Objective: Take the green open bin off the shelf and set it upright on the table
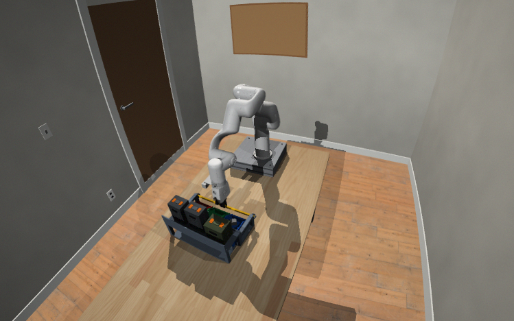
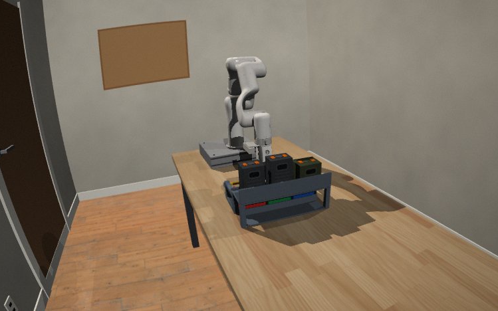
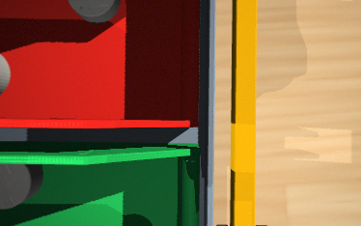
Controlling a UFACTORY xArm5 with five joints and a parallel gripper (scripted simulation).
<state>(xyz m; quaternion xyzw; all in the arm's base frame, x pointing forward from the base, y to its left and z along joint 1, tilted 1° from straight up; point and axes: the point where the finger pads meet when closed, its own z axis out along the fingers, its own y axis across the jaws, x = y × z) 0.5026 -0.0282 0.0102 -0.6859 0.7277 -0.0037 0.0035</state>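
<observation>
Now: hand 100 mm short of the green open bin, 30 mm above it and 10 mm to the left of it. From my hand the other things lie so: grey cylinder: 130 mm ahead, 60 mm below, 40 mm to the right; then yellow bar: 20 mm below; then grey shelf: 130 mm ahead, 10 mm to the right, 10 mm below.
</observation>
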